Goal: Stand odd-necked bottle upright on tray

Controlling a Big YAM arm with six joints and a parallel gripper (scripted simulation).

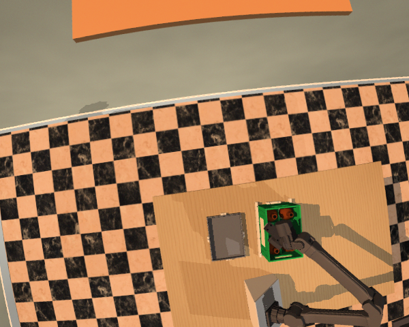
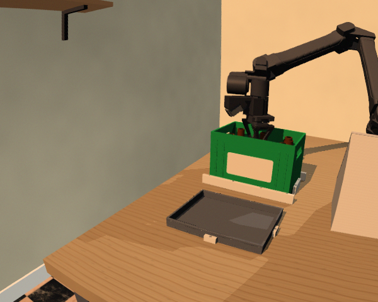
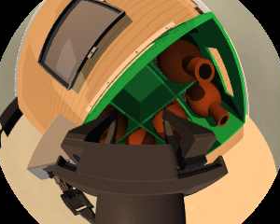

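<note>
Right now my hand is 7 cm above the green crate, 4 cm to the left of it and 1 cm past it. Round my hand: dark grey tray 24 cm to the left, 14 cm below.
</note>
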